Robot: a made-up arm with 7 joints.
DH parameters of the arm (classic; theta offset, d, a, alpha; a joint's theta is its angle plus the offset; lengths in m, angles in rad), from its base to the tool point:
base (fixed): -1.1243 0 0.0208 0
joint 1: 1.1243 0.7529 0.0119 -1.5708
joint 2: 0 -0.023 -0.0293 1.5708
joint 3: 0 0.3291 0.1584 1.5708
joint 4: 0 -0.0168 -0.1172 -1.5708
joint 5: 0 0.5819 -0.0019 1.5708
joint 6: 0 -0.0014 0.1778 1.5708
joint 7: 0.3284 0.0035 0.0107 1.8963
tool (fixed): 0.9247 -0.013 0 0
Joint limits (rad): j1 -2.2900..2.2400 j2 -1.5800..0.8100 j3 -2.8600..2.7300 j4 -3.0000..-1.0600 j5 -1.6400..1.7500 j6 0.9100..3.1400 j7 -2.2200..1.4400
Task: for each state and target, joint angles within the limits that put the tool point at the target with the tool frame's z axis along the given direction. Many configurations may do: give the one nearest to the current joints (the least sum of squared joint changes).
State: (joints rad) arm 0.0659 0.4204 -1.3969 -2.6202 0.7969 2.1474 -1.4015
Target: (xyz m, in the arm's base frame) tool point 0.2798 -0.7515 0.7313 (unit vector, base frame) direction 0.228 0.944 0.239
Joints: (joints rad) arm 0.6444 0.6334 -1.6773 -2.5569 0.8077 2.3413 -1.7654
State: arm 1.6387 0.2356 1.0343 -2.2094 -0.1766 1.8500 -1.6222
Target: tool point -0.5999 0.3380 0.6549 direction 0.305 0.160 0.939
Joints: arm 1.7266 -0.1635 0.8452 -2.3479 0.1798 1.1450 -2.2200
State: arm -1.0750 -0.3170 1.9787 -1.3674 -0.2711 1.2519 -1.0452
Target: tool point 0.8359 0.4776 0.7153 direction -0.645 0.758 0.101
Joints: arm -1.6522 -0.6787 2.0557 -1.6235 -0.0126 1.2009 -0.9861
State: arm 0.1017 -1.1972 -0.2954 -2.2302 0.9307 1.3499 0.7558
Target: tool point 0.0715 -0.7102 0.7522 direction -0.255 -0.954 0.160
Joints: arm -0.4794 -0.8866 -1.0915 -2.6526 1.2233 1.8565 0.3995
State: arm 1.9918 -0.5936 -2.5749 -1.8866 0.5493 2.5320 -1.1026
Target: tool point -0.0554 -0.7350 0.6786 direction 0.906 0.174 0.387
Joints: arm 1.3583 -0.0257 -2.8600 -2.5784 0.8686 3.0443 -1.1151
